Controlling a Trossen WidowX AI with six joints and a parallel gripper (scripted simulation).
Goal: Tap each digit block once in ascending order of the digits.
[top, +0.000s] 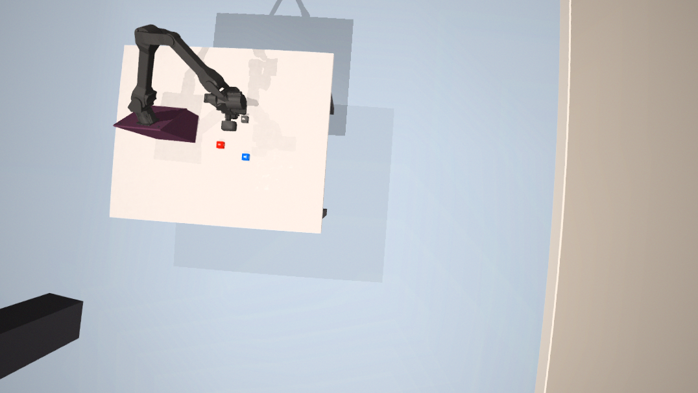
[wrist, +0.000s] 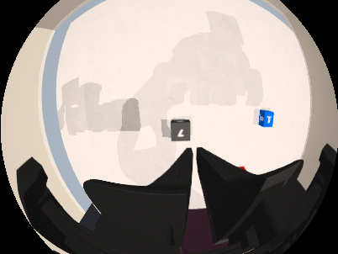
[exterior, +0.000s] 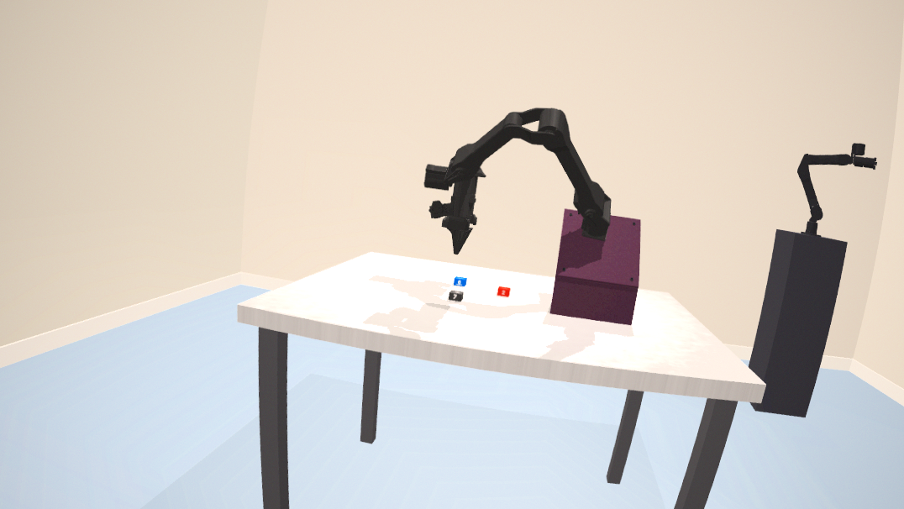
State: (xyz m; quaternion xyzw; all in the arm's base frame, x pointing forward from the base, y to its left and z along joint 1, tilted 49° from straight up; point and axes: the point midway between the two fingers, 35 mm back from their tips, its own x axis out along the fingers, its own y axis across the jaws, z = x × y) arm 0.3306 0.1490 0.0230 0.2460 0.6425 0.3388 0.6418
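Right now my gripper tip is 100 mm above the black block, 10 mm to the right of it and 10 mm past it. Also, from my gripper tip: blue block 180 mm to the right, 100 mm below, 30 mm ahead; red block 140 mm to the right, 110 mm behind, 100 mm below.
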